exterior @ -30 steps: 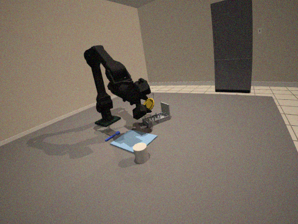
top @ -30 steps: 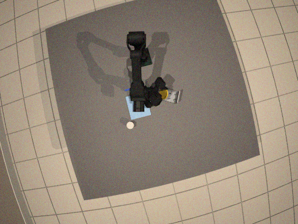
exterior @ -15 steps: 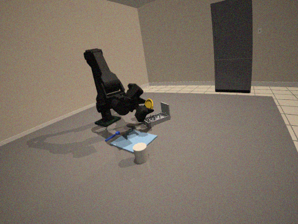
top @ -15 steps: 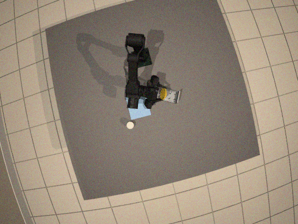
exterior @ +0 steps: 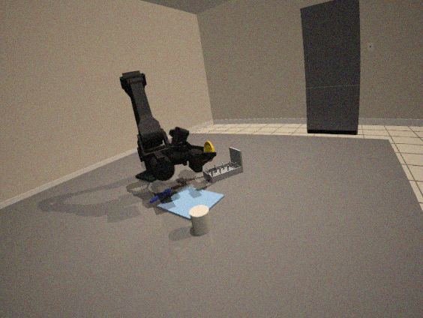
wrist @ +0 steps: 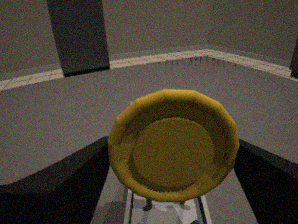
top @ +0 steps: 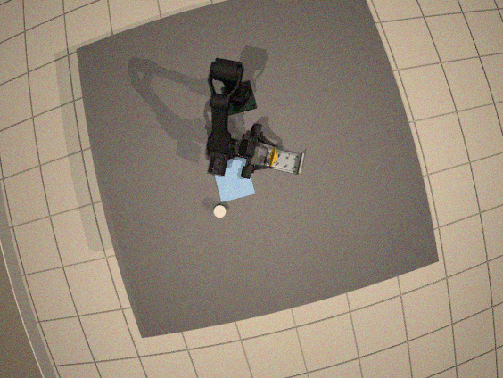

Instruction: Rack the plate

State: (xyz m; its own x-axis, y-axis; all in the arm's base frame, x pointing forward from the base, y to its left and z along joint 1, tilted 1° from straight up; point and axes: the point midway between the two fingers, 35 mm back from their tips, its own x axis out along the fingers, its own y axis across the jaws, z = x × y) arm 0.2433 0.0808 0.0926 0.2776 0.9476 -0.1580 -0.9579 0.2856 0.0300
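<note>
The grey dish rack is 10 mm ahead of my gripper tip, 30 mm to the left of it and 70 mm below it. From my gripper tip the other things lie so: yellow plate: 10 mm to the right; blue spoon: 50 mm behind, 190 mm to the right, 90 mm below; light blue mat: 60 mm ahead, 160 mm to the right, 100 mm below.
</note>
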